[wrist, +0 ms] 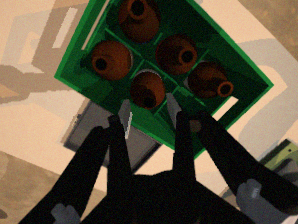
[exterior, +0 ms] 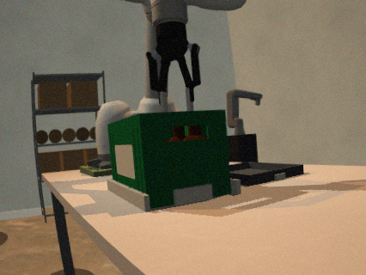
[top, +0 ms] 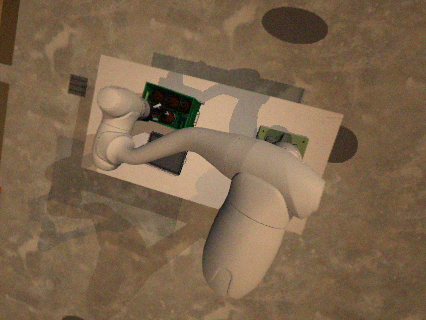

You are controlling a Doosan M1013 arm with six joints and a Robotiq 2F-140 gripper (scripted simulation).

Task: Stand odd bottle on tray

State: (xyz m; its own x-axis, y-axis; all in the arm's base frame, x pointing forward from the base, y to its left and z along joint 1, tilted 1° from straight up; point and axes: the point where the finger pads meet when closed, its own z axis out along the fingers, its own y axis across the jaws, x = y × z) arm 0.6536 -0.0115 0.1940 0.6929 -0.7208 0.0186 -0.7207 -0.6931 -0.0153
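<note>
Right now my hand is 5 cm to the left of the green crate and 12 cm above it. From my hand the other things lie so: brown bottle: 1 cm behind, 9 cm to the right, 12 cm below; dark tray: 2 cm behind, 22 cm to the left, 19 cm below.
</note>
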